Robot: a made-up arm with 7 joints.
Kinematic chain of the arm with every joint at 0, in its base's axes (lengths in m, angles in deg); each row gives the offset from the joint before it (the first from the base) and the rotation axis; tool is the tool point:
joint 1: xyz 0 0.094 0 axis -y
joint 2: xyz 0 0.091 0 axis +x
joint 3: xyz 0 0 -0.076 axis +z
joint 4: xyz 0 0 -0.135 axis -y
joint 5: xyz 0 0 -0.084 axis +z
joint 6: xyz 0 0 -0.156 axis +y
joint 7: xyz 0 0 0 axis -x
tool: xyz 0 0 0
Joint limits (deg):
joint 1: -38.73..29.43
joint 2: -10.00..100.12
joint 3: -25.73..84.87
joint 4: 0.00..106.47
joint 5: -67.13..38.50
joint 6: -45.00..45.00
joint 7: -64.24..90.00
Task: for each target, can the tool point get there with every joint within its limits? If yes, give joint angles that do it. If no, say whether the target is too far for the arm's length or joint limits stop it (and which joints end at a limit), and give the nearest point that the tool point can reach.
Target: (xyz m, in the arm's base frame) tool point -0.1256 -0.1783 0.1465
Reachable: no: joint limits stop it (at a limit: joint 1, joint 2, joint 3, joint 4) | nearest point 0.2412 0.0618 -0.0056 | short by 0.464 m
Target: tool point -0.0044 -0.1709 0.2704
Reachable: no: joint limits stop it (at a limit: joint 1, joint 2, joint 3, joint 4) | nearest point 0.2412 0.0618 -0.0056 | short by 0.437 m
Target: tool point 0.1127 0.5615 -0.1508
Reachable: yes | joints -21.82 73.82 3.83 42.15 -23.86 -4.99 -48.12
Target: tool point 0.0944 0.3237 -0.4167
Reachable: yes | joints 7.10 19.10 -10.85 10.31 -32.77 -5.26 -3.60
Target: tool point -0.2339 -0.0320 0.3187
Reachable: no: joint limits stop it (at a limit: joint 1, joint 2, joint 3, joint 4) | nearest point -0.1053 0.2855 0.2285 | short by 0.354 m
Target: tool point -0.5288 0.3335 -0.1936
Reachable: no: too far | nearest point -0.2697 0.3178 -0.3362 | short by 0.296 m
